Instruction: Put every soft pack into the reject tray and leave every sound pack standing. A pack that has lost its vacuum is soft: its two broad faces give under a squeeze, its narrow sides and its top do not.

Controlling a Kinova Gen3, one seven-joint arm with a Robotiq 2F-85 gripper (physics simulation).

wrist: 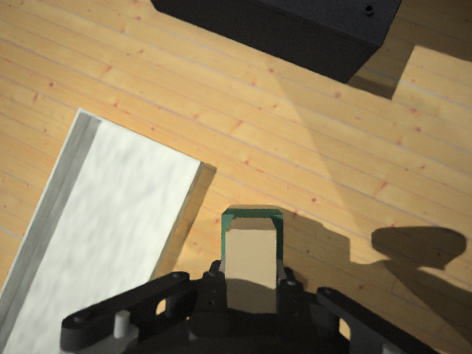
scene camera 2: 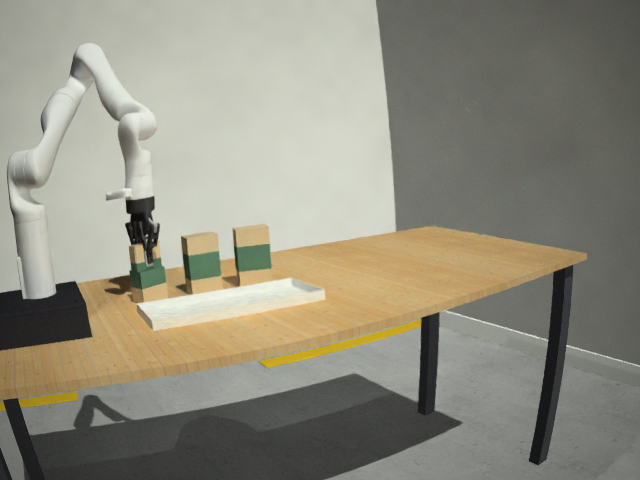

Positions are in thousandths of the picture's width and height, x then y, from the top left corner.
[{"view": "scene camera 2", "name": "my gripper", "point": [229,553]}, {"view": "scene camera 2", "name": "white reject tray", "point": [329,639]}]
